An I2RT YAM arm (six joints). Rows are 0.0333 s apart.
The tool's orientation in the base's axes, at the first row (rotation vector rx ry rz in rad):
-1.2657, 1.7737, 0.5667
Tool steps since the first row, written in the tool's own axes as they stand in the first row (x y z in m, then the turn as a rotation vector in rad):
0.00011, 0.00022, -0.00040, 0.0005, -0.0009, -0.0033
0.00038, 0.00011, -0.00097, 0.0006, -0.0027, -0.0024
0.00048, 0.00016, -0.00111, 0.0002, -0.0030, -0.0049
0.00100, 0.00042, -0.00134, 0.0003, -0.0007, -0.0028
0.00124, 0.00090, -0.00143, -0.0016, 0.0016, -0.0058
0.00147, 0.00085, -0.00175, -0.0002, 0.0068, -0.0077
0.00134, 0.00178, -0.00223, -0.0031, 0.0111, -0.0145
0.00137, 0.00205, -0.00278, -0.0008, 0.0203, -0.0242
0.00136, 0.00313, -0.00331, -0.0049, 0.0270, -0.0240
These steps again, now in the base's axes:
-0.00037, -0.00028, 0.00009, -0.0005, -0.0031, 0.0014
-0.00051, -0.00090, 0.00018, 0.0015, -0.0032, 0.0011
-0.00063, -0.00103, 0.00016, 0.0009, -0.0050, 0.0028
-0.00101, -0.00138, -0.00019, -0.0005, -0.0026, 0.0013
-0.00151, -0.00140, -0.00040, -0.0035, -0.0030, 0.0042
-0.00162, -0.00178, -0.00041, -0.0092, -0.0031, 0.0034
-0.00264, -0.00172, -0.00016, -0.0154, -0.0052, 0.0090
-0.00310, -0.00205, 0.00007, -0.0278, -0.0102, 0.0111
-0.00429, -0.00204, 0.00024, -0.0334, -0.0054, 0.0137

